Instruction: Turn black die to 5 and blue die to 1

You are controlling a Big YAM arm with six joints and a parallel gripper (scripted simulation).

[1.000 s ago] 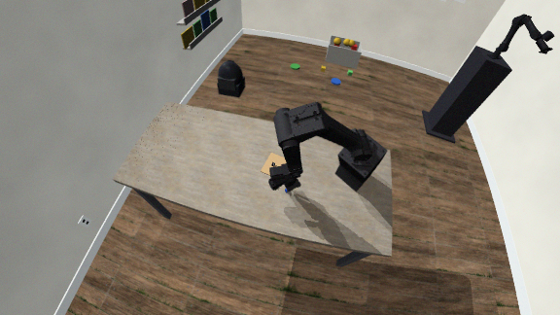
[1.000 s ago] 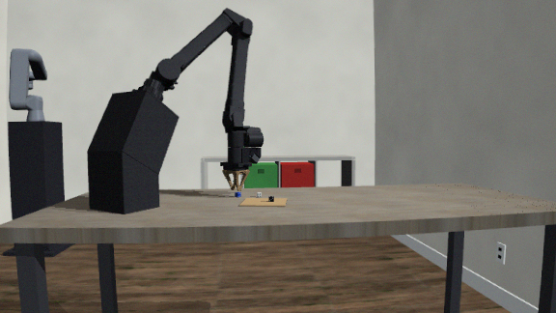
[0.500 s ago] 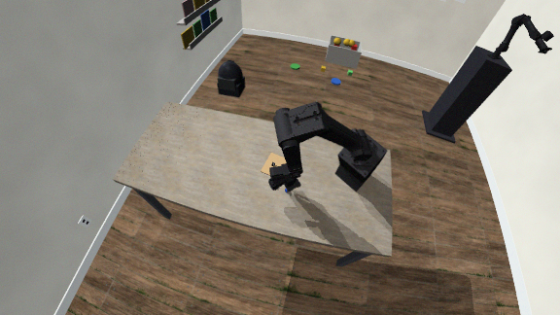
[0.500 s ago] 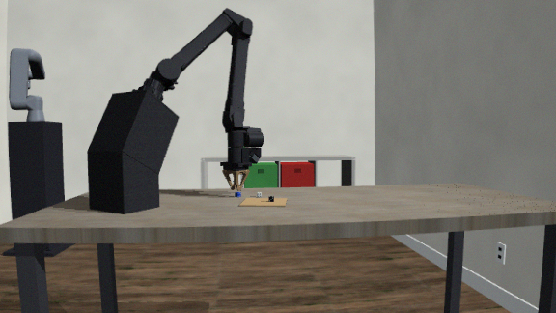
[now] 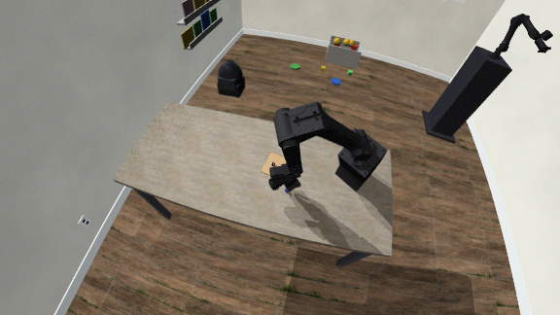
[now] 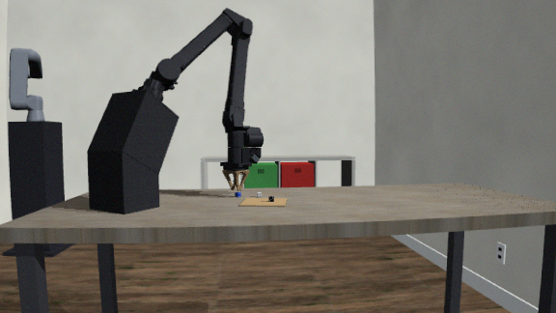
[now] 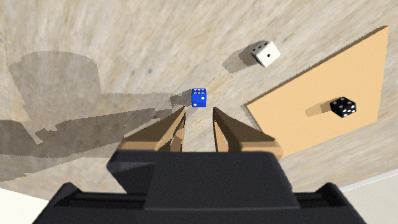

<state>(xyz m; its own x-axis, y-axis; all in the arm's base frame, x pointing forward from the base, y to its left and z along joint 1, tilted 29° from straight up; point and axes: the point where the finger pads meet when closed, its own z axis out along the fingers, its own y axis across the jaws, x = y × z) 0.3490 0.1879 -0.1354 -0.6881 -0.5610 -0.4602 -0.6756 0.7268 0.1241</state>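
Now: the blue die 2 cm below my hand, 1 cm to the left of it and 1 cm ahead of it. From my hand the other things lie so: black die (12 cm to the right, 12 cm ahead, 2 cm below); white die (8 cm ahead, 2 cm below); tan mat (12 cm to the right, 10 cm ahead, 3 cm below).
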